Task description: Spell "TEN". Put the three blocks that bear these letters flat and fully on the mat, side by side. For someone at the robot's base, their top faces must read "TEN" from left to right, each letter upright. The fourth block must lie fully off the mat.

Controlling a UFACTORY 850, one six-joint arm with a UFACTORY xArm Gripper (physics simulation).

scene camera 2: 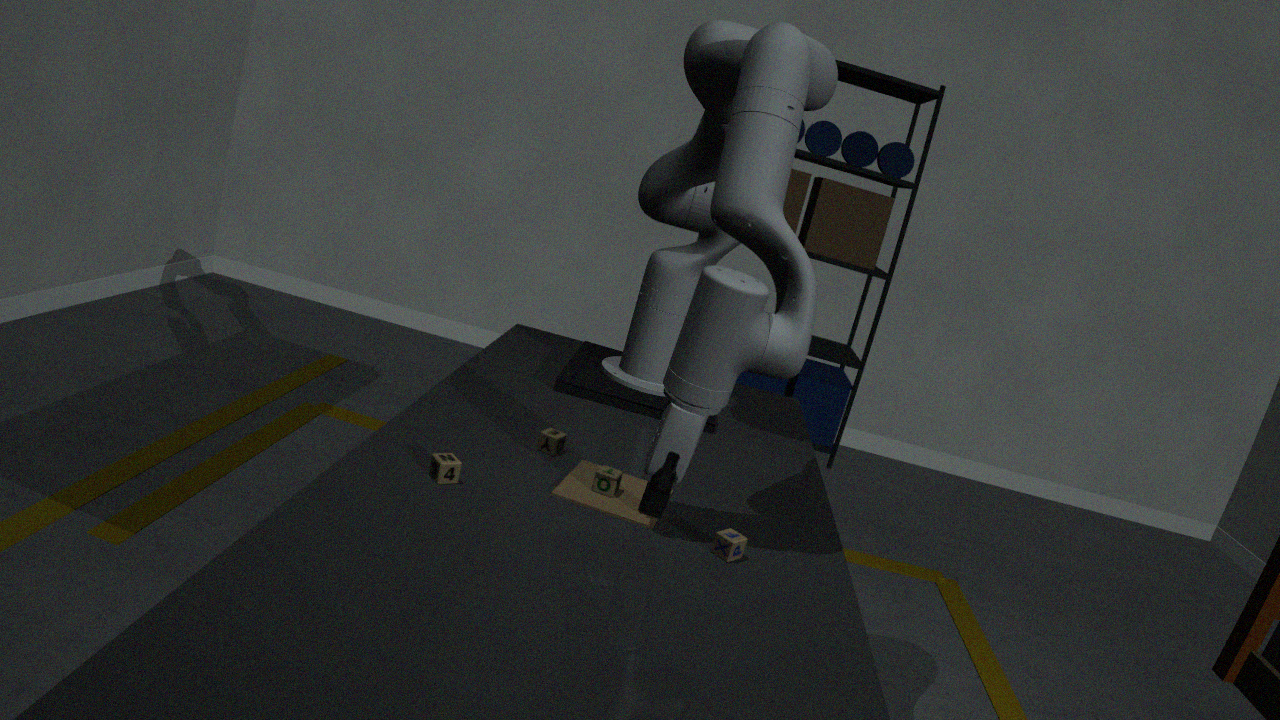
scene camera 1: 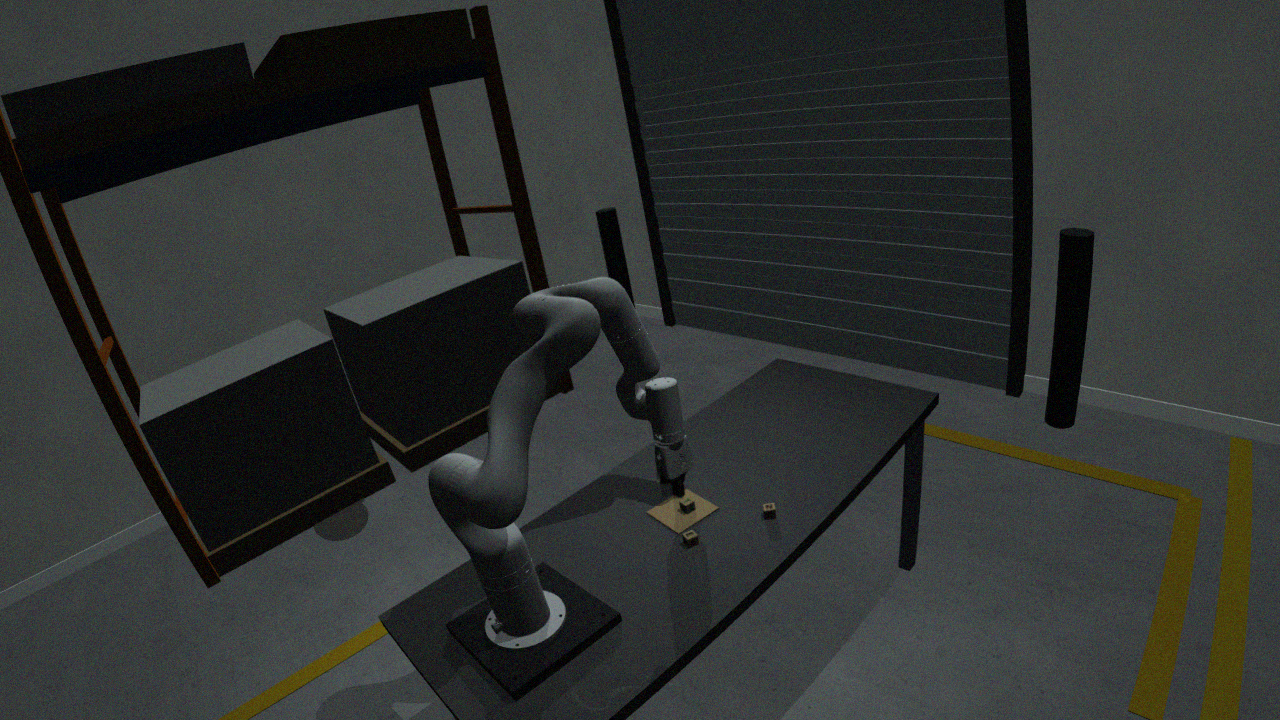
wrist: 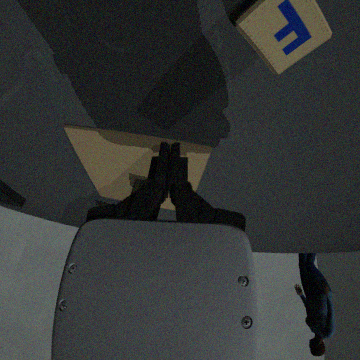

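My gripper (scene camera 1: 678, 494) (scene camera 2: 651, 513) (wrist: 170, 153) is shut and empty, pointing down over the mat's edge away from scene camera 1. A block with green markings (scene camera 1: 687, 505) (scene camera 2: 605, 481) sits on the tan mat (scene camera 1: 664, 514) (scene camera 2: 572, 488) (wrist: 92, 155), beside the fingers; in the wrist view it is mostly hidden. A block with a blue F-like letter (scene camera 2: 730, 545) (wrist: 285, 37) lies off the mat. Another block (scene camera 1: 690, 538) (scene camera 2: 552, 441) lies off the mat toward the base. A block with a 4 on its side (scene camera 1: 768, 510) (scene camera 2: 445, 469) lies farther off; its top letter looks like N.
The robot stands on a dark base plate (scene camera 1: 581, 608) (scene camera 2: 581, 380) at one end of the dark table (scene camera 1: 805, 429) (scene camera 2: 358, 582). A shelf rack (scene camera 2: 886, 82) stands behind the base. A person (wrist: 317, 305) shows at the wrist view's lower right.
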